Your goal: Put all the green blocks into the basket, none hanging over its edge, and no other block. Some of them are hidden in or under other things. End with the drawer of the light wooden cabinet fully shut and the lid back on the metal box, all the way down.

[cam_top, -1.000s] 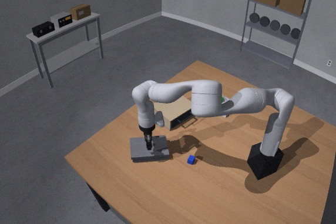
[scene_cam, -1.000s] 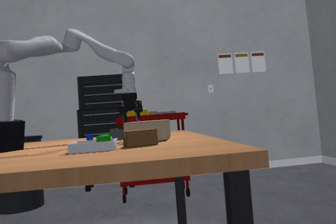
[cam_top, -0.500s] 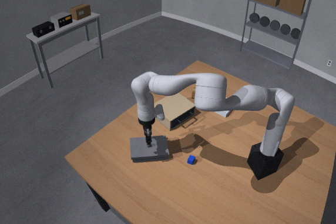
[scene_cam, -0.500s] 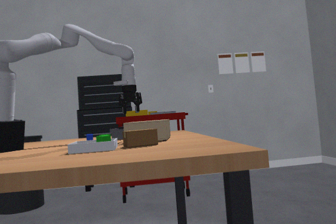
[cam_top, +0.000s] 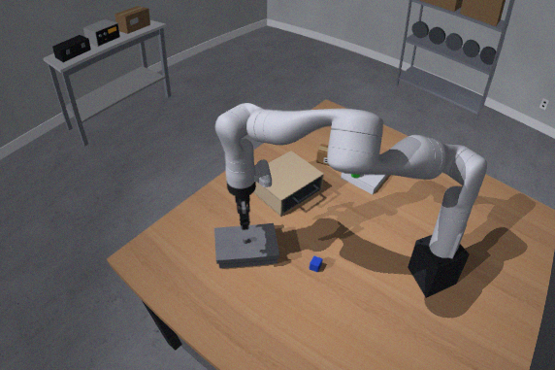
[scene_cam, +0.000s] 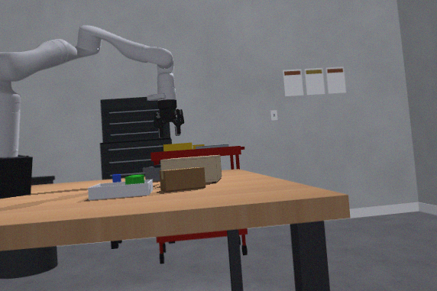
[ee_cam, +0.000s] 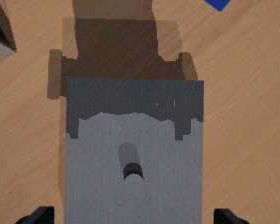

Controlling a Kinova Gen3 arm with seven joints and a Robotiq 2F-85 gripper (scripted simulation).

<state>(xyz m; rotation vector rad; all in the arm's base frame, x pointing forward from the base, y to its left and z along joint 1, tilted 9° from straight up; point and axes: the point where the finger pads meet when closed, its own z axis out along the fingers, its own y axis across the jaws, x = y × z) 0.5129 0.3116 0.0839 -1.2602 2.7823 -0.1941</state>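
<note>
My hand is 5 cm short of the cardboard box, 54 cm to the left of it and 14 cm above it. From my hand the other things lie so: grey lid (13 cm below); drawer (6 cm ahead, 29 cm to the right, 14 cm below); metal box (15 cm below).
</note>
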